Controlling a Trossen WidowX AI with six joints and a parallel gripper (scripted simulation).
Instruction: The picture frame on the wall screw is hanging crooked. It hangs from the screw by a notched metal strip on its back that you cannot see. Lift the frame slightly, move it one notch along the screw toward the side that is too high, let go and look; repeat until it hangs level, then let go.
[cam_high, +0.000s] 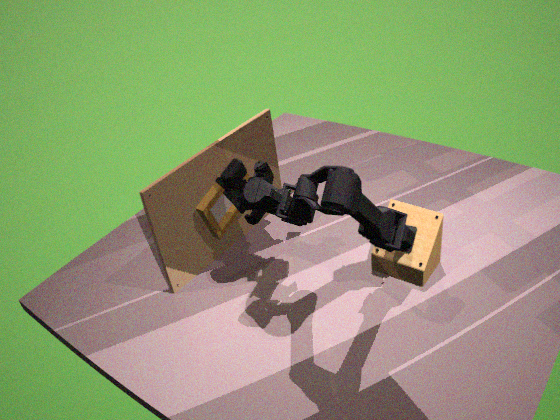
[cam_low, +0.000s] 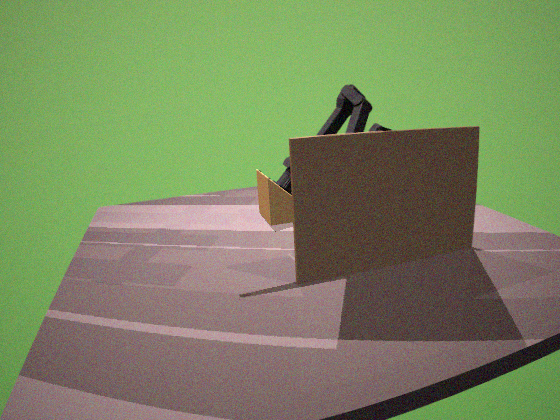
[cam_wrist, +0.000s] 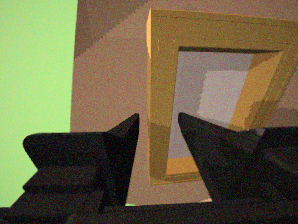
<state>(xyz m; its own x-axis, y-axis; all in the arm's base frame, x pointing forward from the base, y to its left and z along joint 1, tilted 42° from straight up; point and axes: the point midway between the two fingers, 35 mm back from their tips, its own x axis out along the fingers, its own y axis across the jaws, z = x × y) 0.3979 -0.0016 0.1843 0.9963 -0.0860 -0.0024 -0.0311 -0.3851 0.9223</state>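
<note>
Right now my gripper tip is 1 cm short of the picture frame, 1 cm to the left of it and 5 cm above it. Round my gripper tip: tan wall panel: 2 cm ahead, 2 cm to the right, 5 cm below.
</note>
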